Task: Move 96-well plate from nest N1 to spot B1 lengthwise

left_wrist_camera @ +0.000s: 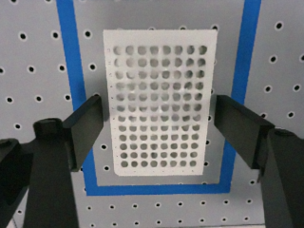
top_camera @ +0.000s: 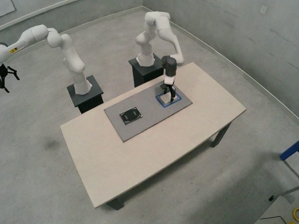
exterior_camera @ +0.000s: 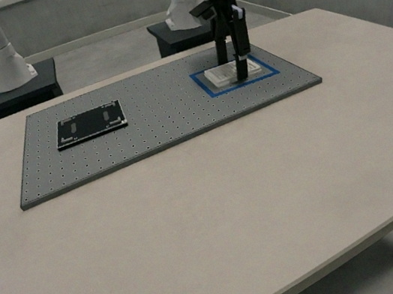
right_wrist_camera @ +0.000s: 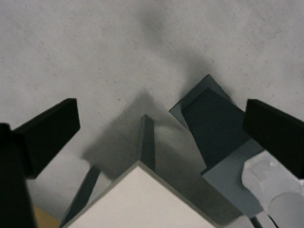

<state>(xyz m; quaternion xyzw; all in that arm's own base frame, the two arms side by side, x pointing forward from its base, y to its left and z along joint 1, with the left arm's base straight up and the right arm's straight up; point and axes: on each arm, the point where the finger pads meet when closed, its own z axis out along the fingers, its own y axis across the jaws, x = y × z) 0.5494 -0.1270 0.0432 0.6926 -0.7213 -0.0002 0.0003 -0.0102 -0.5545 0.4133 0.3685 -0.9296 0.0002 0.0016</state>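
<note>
Now: left hand 20 mm above the white 96-well plate. From my left hand the other things lie so: black plate nest 380 mm to the right, 20 mm below.
</note>
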